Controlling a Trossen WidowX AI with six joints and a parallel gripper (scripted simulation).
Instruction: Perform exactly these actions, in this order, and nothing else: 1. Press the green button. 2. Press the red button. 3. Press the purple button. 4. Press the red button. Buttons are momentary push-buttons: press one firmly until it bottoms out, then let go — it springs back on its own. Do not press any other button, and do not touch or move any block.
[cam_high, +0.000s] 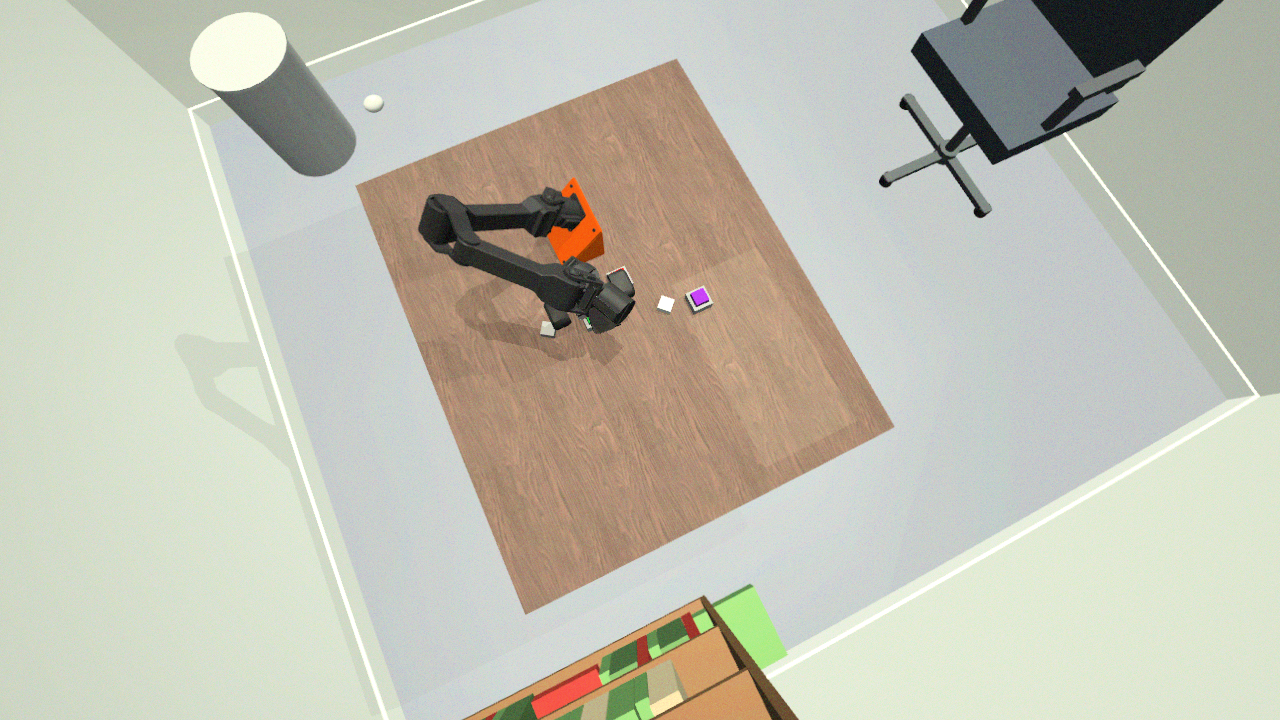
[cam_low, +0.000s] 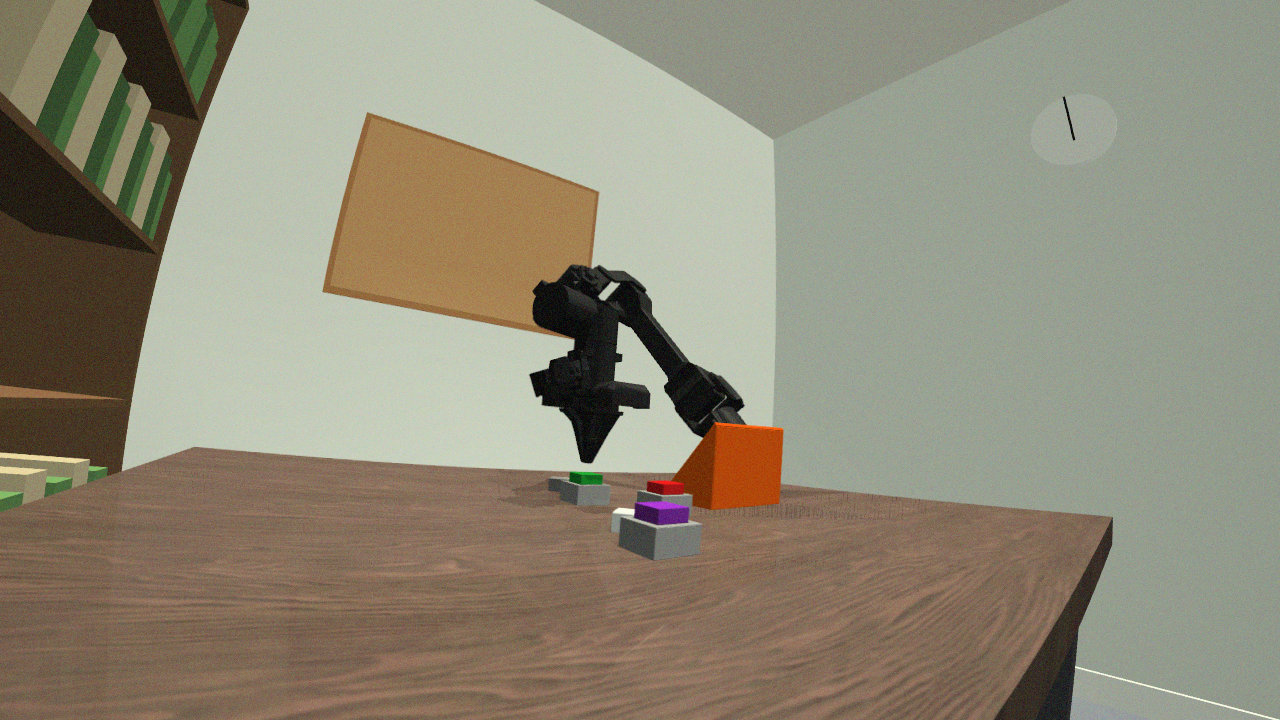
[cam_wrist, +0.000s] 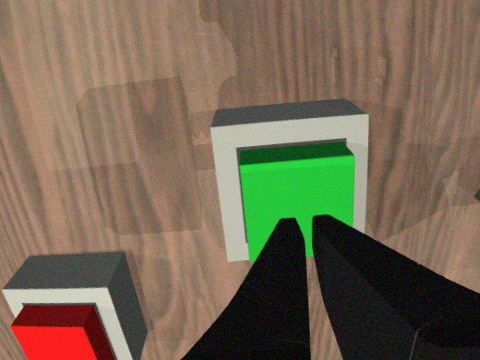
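Right now the green button is 2 cm below my gripper tip. Round my gripper tip: purple button 24 cm to the left, 6 cm ahead, 2 cm below; red button 9 cm to the left, 6 cm behind, 2 cm below; white block 17 cm to the left, 4 cm below, 4 cm ahead.
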